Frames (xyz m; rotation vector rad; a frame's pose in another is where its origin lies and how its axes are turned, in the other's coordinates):
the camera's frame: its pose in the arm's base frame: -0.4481 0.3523 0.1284 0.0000 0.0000 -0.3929
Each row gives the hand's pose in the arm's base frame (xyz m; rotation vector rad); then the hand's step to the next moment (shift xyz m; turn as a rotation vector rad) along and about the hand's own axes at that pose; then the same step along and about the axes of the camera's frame.
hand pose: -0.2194 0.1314 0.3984 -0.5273 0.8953 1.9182
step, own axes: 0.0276 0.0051 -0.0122 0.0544 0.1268 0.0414
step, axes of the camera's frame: -0.0182 -0.0025 -0.0245 -0.1357 -0.0310 0.0370
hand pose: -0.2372 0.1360 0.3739 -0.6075 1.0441 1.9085
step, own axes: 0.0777 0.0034 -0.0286 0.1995 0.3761 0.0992
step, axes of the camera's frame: -0.0431 -0.0073 -0.0704 -0.4193 -0.1021 0.0695
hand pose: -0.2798 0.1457 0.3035 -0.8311 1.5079 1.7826
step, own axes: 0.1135 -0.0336 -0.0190 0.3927 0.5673 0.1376
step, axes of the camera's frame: -0.0333 -0.0200 -0.1134 -0.6798 -0.1787 0.0292
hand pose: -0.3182 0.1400 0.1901 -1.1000 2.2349 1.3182
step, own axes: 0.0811 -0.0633 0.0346 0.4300 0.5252 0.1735
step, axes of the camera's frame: 0.0014 -0.0266 -0.1052 -0.6772 -0.1757 -0.0375
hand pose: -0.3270 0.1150 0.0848 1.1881 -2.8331 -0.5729
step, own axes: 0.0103 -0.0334 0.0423 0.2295 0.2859 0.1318
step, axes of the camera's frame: 0.0141 -0.0102 -0.0520 -0.3768 -0.0824 -0.0547
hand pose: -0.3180 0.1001 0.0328 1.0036 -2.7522 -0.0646
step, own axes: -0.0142 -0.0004 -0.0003 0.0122 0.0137 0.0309
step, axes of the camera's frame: 0.0067 0.0123 -0.0023 -0.0231 -0.0077 -0.0264
